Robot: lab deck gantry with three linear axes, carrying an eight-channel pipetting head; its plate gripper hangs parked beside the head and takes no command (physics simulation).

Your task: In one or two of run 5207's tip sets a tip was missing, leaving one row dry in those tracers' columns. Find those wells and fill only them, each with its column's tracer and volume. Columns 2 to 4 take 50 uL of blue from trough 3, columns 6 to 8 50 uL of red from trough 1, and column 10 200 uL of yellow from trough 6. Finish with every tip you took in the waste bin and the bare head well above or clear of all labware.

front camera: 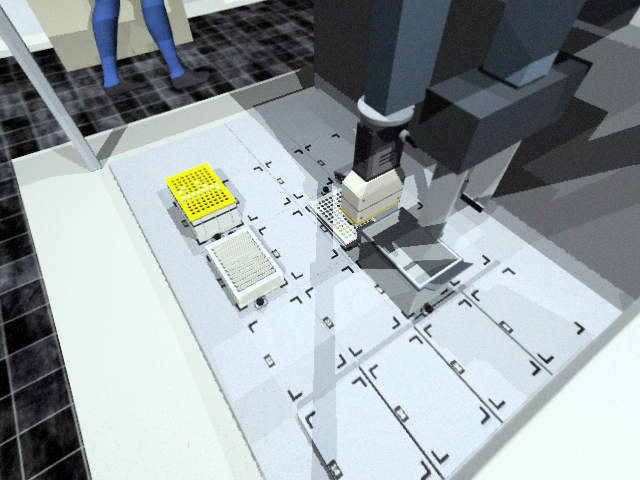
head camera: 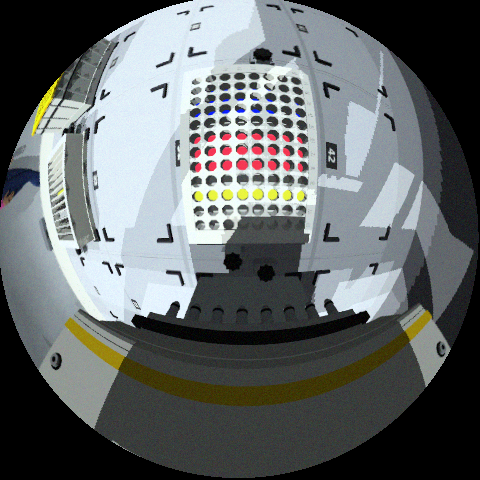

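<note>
The white well plate [front camera: 347, 242] [head camera: 210, 238] lies below and in front of the pipetting head [front camera: 370, 200]. In the head view, blue shows in columns 2 to 4, faint in the upper ones; column 4 has a dark well second from the right. Red fills columns 6 to 8 and yellow column 10, all eight wells each. The nozzles [head camera: 241, 314] look bare, past the plate's column-12 edge. The trough rack [front camera: 263, 290] [head camera: 80, 185] and yellow tip rack [front camera: 193, 216] [head camera: 47, 104] stand at left. My parked gripper [front camera: 457, 219] is open and empty, its fingers apart.
An open bin with a pale rim [front camera: 439, 274] stands right beside the plate, below the head and gripper. Black knobs [head camera: 232, 261] [head camera: 262, 54] lie near both plate ends. Low pale walls edge the deck. A person's legs [front camera: 105, 46] show behind it.
</note>
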